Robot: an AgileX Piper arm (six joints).
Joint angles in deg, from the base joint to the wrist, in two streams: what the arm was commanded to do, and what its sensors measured. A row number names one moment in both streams.
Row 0, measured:
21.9 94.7 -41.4 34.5 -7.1 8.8
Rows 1 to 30, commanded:
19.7 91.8 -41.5 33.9 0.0 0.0
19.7 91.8 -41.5 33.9 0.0 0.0
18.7 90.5 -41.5 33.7 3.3 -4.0
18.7 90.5 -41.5 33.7 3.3 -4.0
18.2 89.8 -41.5 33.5 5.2 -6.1
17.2 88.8 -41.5 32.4 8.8 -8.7
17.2 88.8 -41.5 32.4 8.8 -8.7
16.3 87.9 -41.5 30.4 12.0 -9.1
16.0 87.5 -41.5 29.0 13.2 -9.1
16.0 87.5 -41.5 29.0 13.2 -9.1
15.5 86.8 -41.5 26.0 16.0 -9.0
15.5 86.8 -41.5 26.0 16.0 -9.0
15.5 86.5 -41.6 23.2 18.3 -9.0
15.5 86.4 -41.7 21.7 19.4 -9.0
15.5 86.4 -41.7 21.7 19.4 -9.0
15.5 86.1 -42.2 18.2 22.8 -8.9
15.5 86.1 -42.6 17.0 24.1 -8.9
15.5 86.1 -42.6 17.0 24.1 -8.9
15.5 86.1 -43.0 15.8 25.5 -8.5
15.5 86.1 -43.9 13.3 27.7 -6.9
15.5 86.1 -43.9 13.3 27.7 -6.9
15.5 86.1 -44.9 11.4 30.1 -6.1
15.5 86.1 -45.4 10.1 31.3 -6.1
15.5 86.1 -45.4 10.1 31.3 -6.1
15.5 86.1 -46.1 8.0 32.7 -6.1
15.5 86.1 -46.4 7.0 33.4 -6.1
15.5 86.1 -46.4 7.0 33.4 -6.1
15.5 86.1 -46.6 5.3 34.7 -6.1
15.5 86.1 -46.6 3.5 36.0 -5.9
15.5 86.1 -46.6 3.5 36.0 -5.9
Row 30, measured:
15.8 86.5 -46.2 6.4 33.4 -6.2
